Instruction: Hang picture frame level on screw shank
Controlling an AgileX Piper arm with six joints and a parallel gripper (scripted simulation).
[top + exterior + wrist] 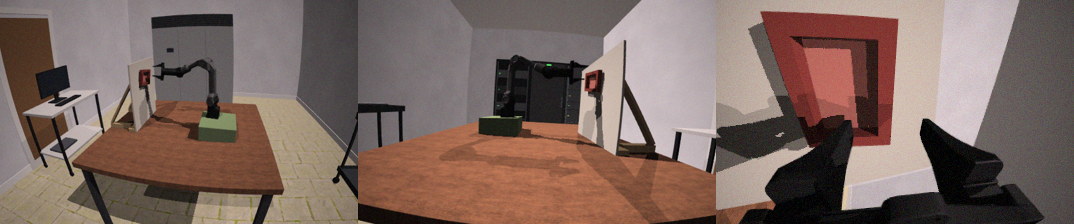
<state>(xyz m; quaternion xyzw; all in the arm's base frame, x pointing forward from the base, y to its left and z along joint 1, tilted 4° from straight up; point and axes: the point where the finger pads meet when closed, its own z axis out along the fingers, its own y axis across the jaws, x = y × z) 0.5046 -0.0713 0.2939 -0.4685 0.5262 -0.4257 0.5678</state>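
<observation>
My gripper is now 80 mm short of the red picture frame, 50 mm above it and 20 mm to the right of it. The rest, counted from my hand: beige board 170 mm below, 100 mm ahead, 20 mm to the left.
</observation>
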